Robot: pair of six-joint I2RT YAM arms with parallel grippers.
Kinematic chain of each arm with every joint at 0, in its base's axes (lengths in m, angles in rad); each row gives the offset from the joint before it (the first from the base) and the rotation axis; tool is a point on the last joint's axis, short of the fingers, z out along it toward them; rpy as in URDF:
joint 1: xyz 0 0 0.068 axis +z
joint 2: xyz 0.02 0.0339 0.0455 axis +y
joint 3: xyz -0.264 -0.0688 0 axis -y
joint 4: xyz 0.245 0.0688 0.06 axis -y
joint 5: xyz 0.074 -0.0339 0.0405 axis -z
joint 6: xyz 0.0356 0 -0.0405 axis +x
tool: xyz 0 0 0 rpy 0 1.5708 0
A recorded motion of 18 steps. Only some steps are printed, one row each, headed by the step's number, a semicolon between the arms.
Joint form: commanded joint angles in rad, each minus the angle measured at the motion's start. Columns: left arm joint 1, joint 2, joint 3, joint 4, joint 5, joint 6; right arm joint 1, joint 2, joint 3, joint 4, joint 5, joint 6.
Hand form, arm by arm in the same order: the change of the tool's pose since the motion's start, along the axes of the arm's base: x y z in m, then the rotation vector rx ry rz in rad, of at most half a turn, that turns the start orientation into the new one. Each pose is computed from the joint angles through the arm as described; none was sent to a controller.
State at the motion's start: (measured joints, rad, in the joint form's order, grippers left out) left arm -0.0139 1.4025 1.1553 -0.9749 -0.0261 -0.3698; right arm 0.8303 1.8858 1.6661 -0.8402 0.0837 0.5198
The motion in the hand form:
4: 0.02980 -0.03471 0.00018 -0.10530 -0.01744 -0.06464; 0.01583 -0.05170 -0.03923 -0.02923 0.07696 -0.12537
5: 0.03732 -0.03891 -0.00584 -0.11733 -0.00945 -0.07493; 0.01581 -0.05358 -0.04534 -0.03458 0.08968 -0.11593
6: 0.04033 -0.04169 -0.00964 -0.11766 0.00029 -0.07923; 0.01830 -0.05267 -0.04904 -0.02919 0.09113 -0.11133
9: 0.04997 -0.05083 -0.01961 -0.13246 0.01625 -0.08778; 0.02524 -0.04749 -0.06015 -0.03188 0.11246 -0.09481
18: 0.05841 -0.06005 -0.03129 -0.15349 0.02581 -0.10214; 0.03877 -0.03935 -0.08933 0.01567 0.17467 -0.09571
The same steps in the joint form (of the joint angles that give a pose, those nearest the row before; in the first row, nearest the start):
4: -0.1056 0.1129 0.0963 0.0422 0.0828 -0.0749; -0.1245 -0.0573 -0.2148 0.0808 -0.0284 0.0156
5: -0.1149 0.1465 0.1055 0.0604 0.0950 -0.0781; -0.1292 -0.0543 -0.2331 0.0900 -0.0391 0.0050
6: -0.1225 0.1635 0.1087 0.0652 0.0952 -0.0811; -0.1323 -0.0436 -0.2349 0.1053 -0.0468 0.0003
9: -0.1455 0.2127 0.1209 0.0897 0.1059 -0.0995; -0.1353 0.0023 -0.2165 0.1161 -0.0668 -0.0120
18: -0.1671 0.2573 0.1225 0.1281 0.1243 -0.1133; -0.1477 0.0914 -0.2103 0.1851 -0.1405 0.0110

